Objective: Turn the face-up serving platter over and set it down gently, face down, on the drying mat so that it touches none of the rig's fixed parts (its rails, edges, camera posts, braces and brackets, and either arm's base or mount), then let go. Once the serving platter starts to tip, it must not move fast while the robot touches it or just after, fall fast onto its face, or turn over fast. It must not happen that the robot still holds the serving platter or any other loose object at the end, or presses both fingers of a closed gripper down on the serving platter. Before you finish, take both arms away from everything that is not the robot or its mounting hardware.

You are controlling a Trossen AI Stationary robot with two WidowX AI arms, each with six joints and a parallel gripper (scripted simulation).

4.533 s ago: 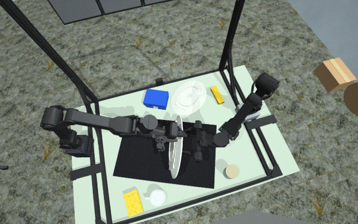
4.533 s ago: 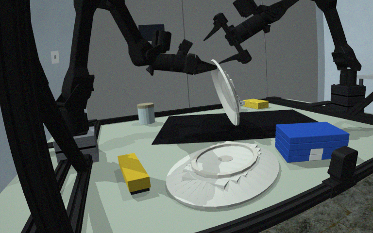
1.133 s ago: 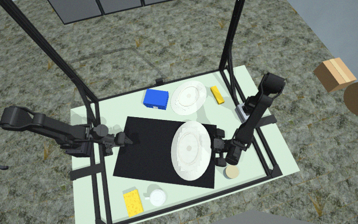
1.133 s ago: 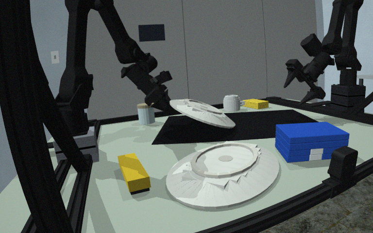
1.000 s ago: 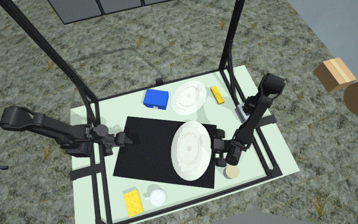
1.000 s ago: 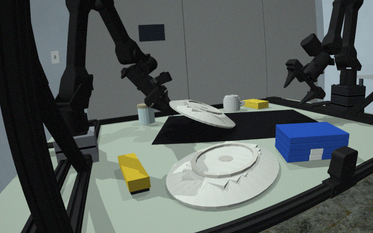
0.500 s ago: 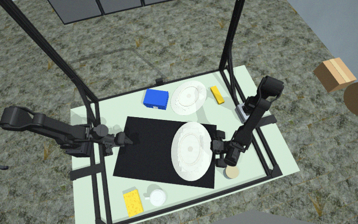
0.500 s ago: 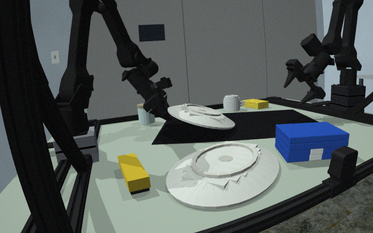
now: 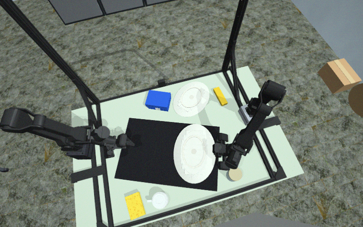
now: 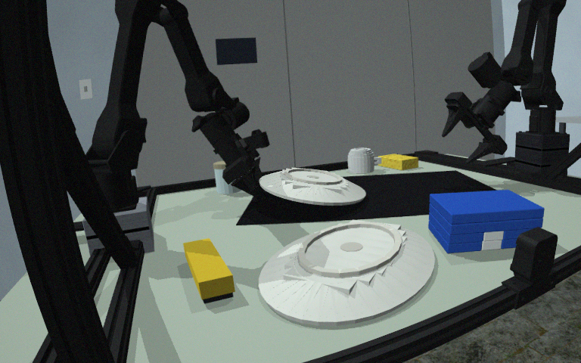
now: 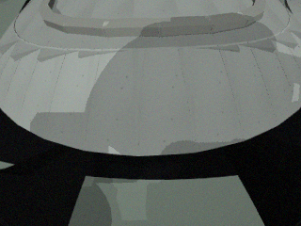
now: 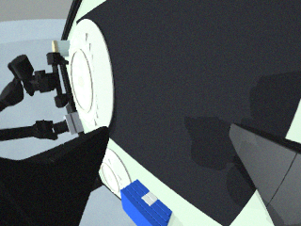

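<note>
My left hand is 120 mm to the left of the white oval serving platter and 30 mm past it. From my left hand the other things lie so: tan-lidded jar (130 mm ahead, 50 mm to the left); then yellow block (340 mm behind, 130 mm to the left, 30 mm below); then black drying mat (250 mm to the right, 70 mm behind, 50 mm below).
</note>
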